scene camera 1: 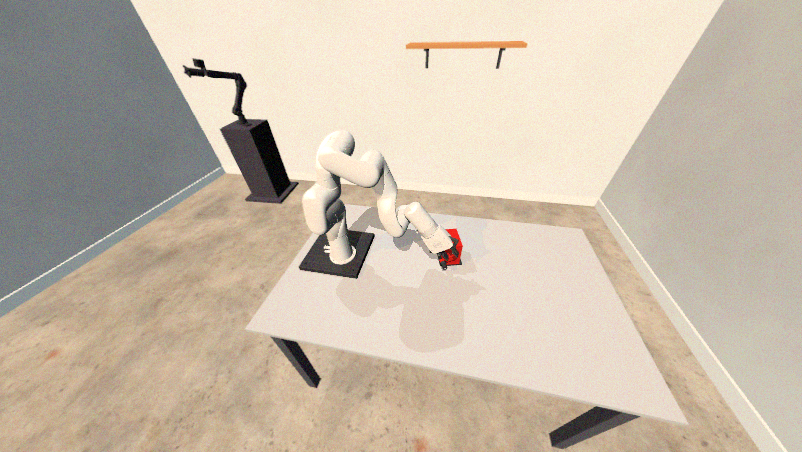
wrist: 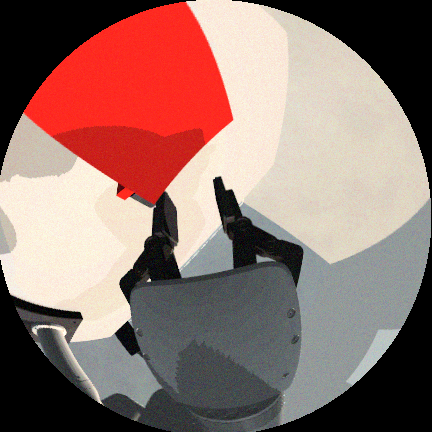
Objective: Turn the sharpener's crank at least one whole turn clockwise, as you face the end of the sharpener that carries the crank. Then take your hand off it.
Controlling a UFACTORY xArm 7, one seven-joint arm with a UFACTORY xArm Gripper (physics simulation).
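Seen in the pictures: gripper, fingertip midpoint: (scene camera 1: pixel 452 257) (wrist: pixel 191 193); arm's base, origin of the base link: (scene camera 1: pixel 343 254).
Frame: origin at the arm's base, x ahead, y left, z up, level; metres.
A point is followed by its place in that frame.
Note:
The red sharpener (scene camera 1: pixel 452 233) {z 0.105, x 0.513, y 0.098 m} (wrist: pixel 140 75) stands on the table, at the end of the arm in the scene view and filling the upper left of the wrist view. A small red part of its crank (wrist: pixel 125 193) {z 0.039, x 0.470, y -0.013 m} and a dark edge show under the body's lower corner in the wrist view; the rest of the crank is hidden behind the body. My gripper (scene camera 1: pixel 444 266) {z 0.086, x 0.515, y -0.032 m} (wrist: pixel 191 193) {z 0.086, x 0.515, y -0.032 m} is partly open with nothing between its fingers. In the wrist view its left fingertip is close to the sharpener's lower corner, and its right fingertip is apart from the body.
The white arm (scene camera 1: pixel 390 202) {z 0.372, x 0.263, y -0.062 m} reaches across the pale table (scene camera 1: pixel 533 314) {z -0.024, x 0.833, y -0.194 m} from its dark base plate (scene camera 1: pixel 314 263) {z -0.001, x -0.117, y -0.070 m}. A dark pedestal (scene camera 1: pixel 252 162) with another, black arm stands at the back left. An orange shelf (scene camera 1: pixel 466 44) hangs on the back wall.

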